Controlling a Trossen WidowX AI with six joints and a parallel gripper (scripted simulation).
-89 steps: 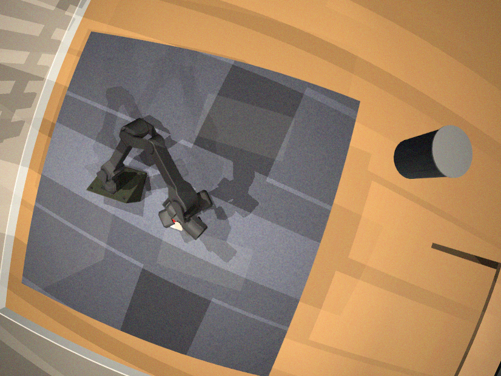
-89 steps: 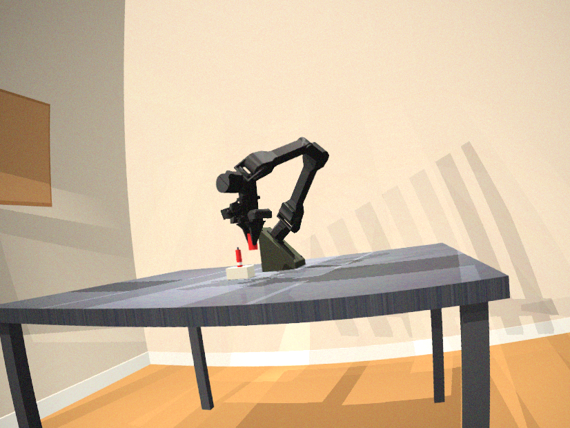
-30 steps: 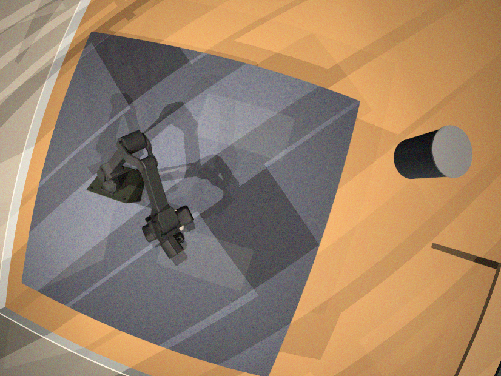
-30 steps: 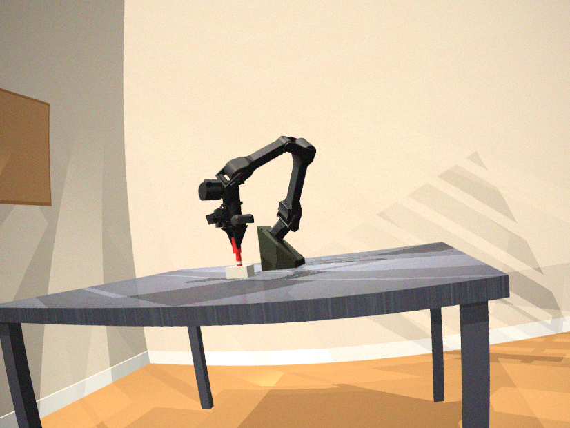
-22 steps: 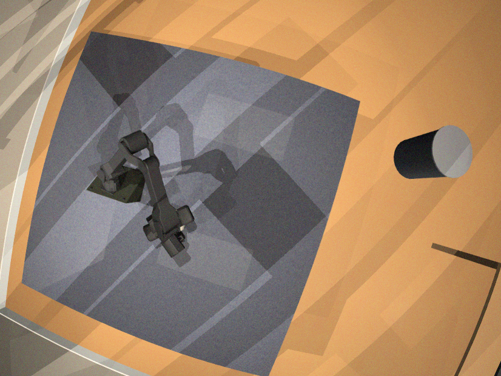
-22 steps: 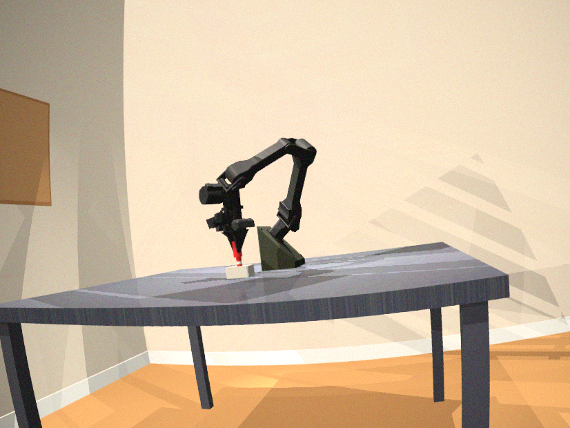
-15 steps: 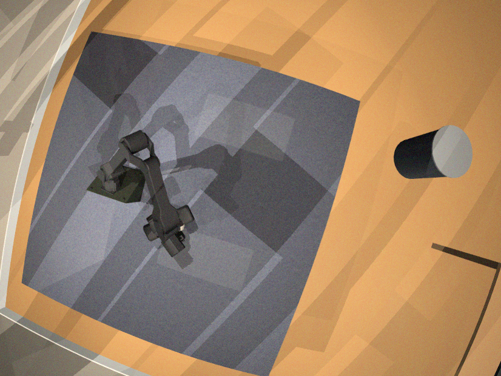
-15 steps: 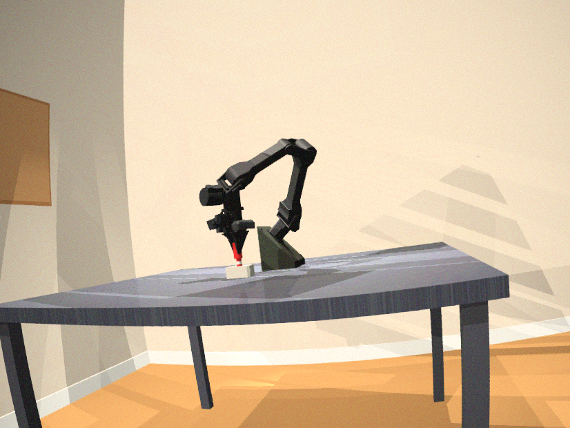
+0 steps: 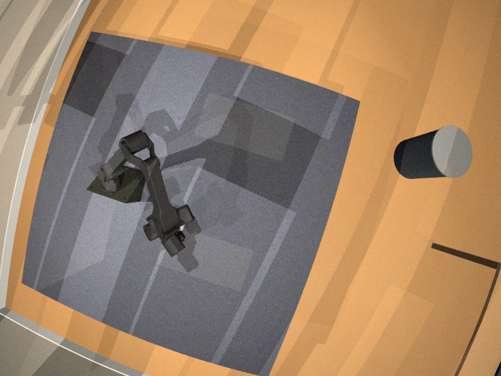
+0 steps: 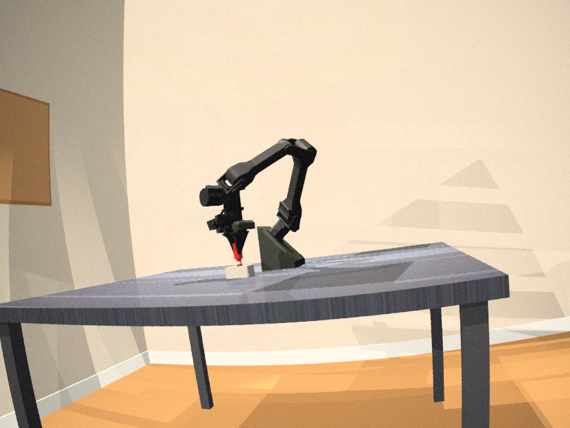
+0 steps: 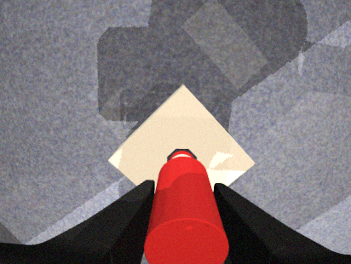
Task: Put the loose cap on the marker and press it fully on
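My gripper tip is 1 cm below the red cap. The rest, counted from my gripper tip: holder block: 6 cm below.
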